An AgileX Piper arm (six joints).
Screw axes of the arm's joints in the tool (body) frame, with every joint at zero. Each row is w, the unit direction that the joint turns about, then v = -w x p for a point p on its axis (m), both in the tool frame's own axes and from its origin. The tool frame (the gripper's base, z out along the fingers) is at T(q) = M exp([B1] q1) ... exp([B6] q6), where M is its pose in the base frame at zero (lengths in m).
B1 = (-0.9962, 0, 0.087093, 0, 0.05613, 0)
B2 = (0, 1, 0, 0.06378, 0, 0.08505)
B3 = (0, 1, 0, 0.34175, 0, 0.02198)
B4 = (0, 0, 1, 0, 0, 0)
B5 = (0, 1, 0, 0.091, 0, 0)
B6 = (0, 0, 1, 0, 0, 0)
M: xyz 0.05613 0 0.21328 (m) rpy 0 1.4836 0 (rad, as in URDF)
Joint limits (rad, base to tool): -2.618..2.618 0..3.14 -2.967..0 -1.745..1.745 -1.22..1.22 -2.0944..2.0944
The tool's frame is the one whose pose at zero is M.
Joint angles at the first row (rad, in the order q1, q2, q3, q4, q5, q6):
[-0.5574, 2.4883, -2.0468, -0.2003, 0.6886, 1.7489]
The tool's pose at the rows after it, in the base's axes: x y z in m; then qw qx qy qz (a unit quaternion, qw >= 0):
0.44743, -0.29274, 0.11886, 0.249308, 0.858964, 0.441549, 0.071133
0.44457, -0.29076, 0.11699, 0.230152, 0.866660, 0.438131, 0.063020
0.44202, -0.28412, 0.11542, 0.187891, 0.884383, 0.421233, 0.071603
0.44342, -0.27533, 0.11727, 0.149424, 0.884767, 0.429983, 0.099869
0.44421, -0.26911, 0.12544, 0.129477, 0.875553, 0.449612, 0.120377
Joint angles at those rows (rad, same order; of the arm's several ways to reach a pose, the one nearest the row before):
[-0.5574, 2.4882, -2.0468, -0.1978, 0.7165, 1.7508]
[-0.5574, 2.4883, -2.0468, -0.1859, 0.7592, 1.7533]
[-0.5574, 2.4853, -2.0468, -0.1093, 0.8252, 1.7533]
[-0.5574, 2.4785, -2.0468, 0.0131, 0.8650, 1.6728]
[-0.5574, 2.4614, -2.0468, 0.0930, 0.8972, 1.5901]

